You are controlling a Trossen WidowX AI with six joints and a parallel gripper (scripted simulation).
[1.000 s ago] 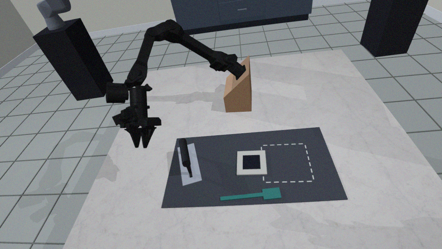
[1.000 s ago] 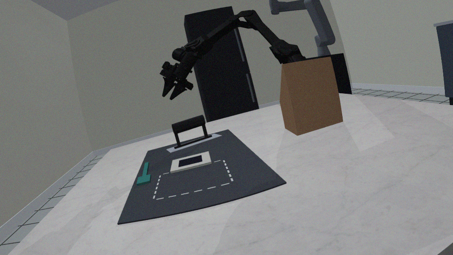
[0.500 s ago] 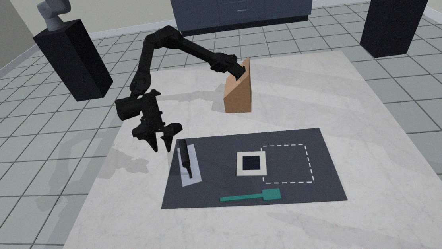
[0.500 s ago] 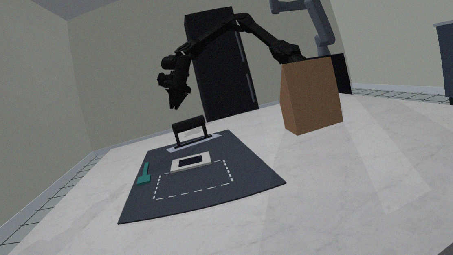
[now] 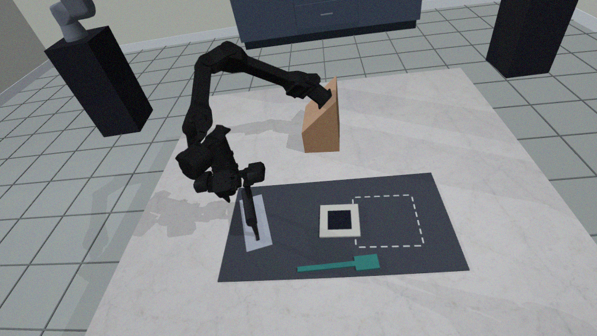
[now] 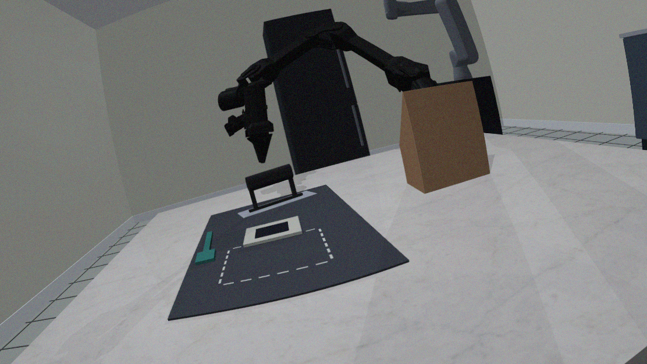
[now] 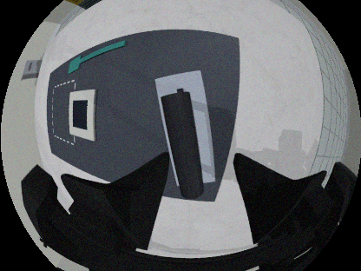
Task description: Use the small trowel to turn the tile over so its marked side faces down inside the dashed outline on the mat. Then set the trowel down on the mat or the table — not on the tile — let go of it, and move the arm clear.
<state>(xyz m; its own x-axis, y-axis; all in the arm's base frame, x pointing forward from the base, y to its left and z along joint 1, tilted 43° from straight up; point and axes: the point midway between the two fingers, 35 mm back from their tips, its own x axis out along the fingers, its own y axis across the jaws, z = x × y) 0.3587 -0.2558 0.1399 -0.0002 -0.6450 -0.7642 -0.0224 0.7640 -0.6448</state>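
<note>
My gripper tip is now 7 cm above the trowel, 2 cm to the right of it and 1 cm short of it. From my gripper tip the other things lie so: dark mat (26 cm to the left, 13 cm below, 3 cm ahead); tile (27 cm to the left, 11 cm below, 3 cm ahead); teal flat tool (27 cm to the left, 17 cm ahead, 11 cm below).
</note>
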